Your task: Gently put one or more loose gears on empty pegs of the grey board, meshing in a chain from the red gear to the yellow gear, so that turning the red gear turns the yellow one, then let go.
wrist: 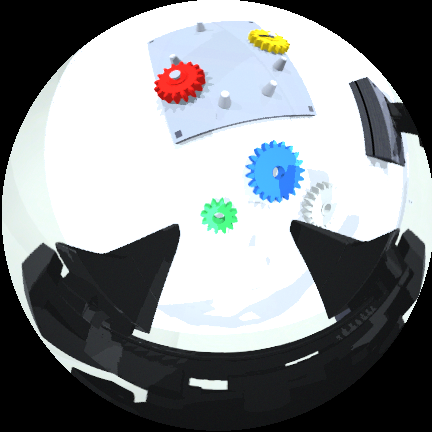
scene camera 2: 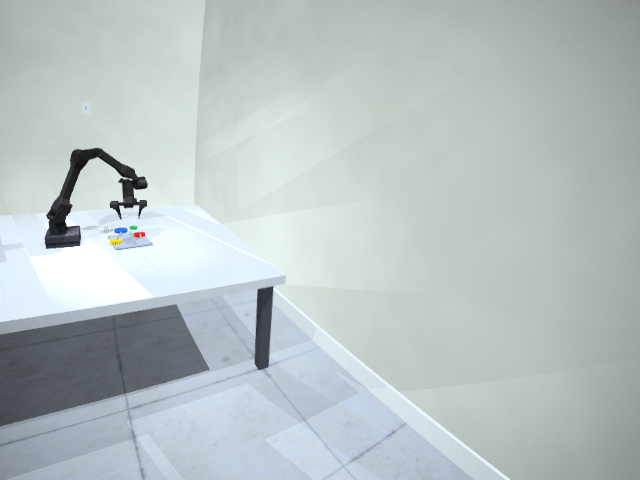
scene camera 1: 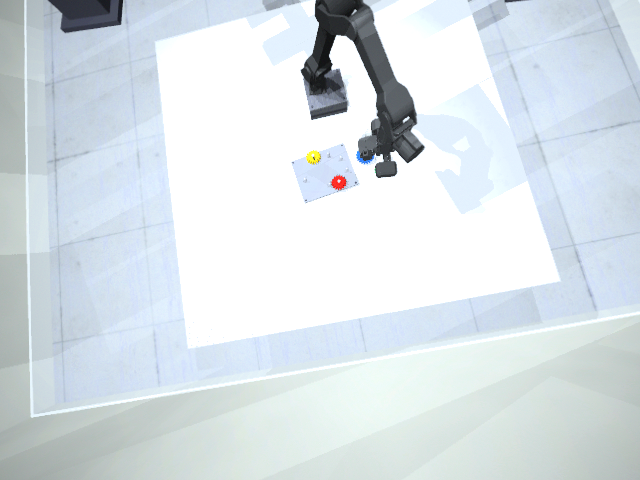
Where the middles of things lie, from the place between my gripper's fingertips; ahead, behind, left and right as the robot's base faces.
Labels:
Right now the green gear (wrist: 226, 220) is 2 cm ahead of my hand, 1 cm to the left of it and 5 cm below it. Also, from my hand: red gear (wrist: 191, 77): 5 cm ahead, 14 cm to the right, 4 cm below; then white gear (wrist: 322, 203): 13 cm behind, 5 cm below; then blue gear (wrist: 273, 154): 5 cm behind, 4 cm to the right, 5 cm below.

